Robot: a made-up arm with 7 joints. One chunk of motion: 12 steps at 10 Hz.
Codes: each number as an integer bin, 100 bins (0 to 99) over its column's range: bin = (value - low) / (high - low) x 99, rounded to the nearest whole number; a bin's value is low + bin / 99 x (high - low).
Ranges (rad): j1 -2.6..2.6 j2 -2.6..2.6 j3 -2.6..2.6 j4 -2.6..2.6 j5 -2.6..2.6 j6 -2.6..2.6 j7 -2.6..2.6
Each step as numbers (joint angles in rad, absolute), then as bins.
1 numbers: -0.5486 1.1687 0.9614 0.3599 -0.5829 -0.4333 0.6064
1 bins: 39 72 68 56 38 41 61
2 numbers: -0.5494 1.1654 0.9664 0.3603 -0.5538 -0.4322 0.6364
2 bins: 39 72 68 56 39 41 62
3 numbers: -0.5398 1.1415 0.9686 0.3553 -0.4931 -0.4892 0.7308
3 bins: 39 71 68 56 40 40 63
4 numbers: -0.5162 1.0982 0.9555 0.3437 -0.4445 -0.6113 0.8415
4 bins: 40 70 68 56 41 38 66
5 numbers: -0.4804 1.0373 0.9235 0.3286 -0.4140 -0.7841 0.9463
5 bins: 40 69 67 56 42 35 68
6 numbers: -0.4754 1.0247 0.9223 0.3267 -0.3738 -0.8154 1.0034
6 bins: 40 69 67 56 42 34 69
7 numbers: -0.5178 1.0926 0.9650 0.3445 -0.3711 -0.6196 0.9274
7 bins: 40 70 68 56 42 38 67
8 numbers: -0.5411 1.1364 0.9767 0.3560 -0.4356 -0.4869 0.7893
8 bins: 39 71 68 56 41 40 65
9 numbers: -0.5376 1.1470 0.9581 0.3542 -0.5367 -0.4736 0.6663
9 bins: 39 71 68 56 39 40 62
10 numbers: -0.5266 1.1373 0.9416 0.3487 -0.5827 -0.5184 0.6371
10 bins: 39 71 67 56 38 40 62
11 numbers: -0.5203 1.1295 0.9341 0.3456 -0.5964 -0.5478 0.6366
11 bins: 40 71 67 56 38 39 62
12 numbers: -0.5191 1.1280 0.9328 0.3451 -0.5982 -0.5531 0.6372
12 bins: 40 71 67 56 38 39 62
